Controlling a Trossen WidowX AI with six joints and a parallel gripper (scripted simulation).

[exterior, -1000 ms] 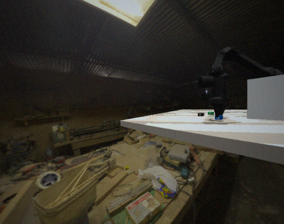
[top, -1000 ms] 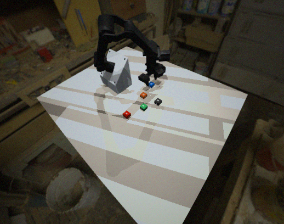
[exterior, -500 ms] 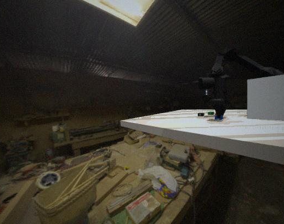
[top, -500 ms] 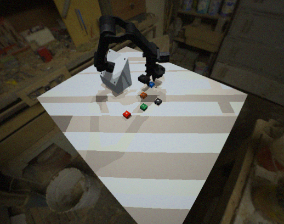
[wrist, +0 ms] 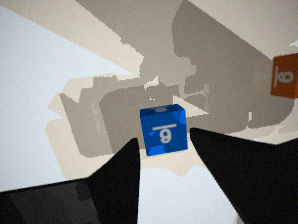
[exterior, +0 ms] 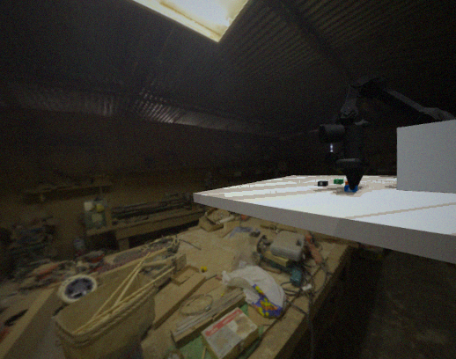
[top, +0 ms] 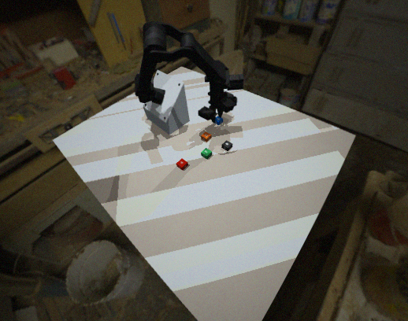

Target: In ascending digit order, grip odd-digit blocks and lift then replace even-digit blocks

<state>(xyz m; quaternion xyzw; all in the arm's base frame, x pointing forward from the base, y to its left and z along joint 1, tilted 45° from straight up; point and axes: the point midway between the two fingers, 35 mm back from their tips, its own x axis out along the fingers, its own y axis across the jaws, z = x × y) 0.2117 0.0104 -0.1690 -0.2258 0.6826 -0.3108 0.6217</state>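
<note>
My gripper tip is 190 mm to the left of the green block and 80 mm short of it. The rest, counted from my gripper tip: black block (130 mm ahead, 110 mm to the right); orange block (120 mm to the right, 20 mm ahead); blue block (10 mm ahead).
</note>
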